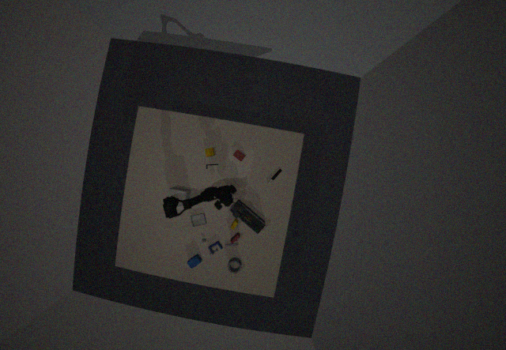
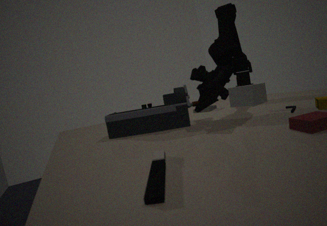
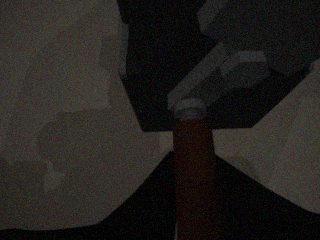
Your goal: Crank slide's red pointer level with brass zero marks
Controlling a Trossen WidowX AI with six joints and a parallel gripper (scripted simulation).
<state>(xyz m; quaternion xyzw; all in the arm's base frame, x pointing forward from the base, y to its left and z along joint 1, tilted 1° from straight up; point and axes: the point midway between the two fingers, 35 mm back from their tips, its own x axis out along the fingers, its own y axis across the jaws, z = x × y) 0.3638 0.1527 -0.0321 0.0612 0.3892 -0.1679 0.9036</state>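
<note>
Right now the brown crank handle is 20 mm behind my gripper tip, 10 mm to the left of it and 30 mm above it. From my gripper tip the other things lie so: red pointer 130 mm ahead, 60 mm to the right, 40 mm above; then grey plate 190 mm behind, 240 mm to the right, 30 mm below; then blue piece 110 mm behind, 550 mm to the right, 20 mm below.
</note>
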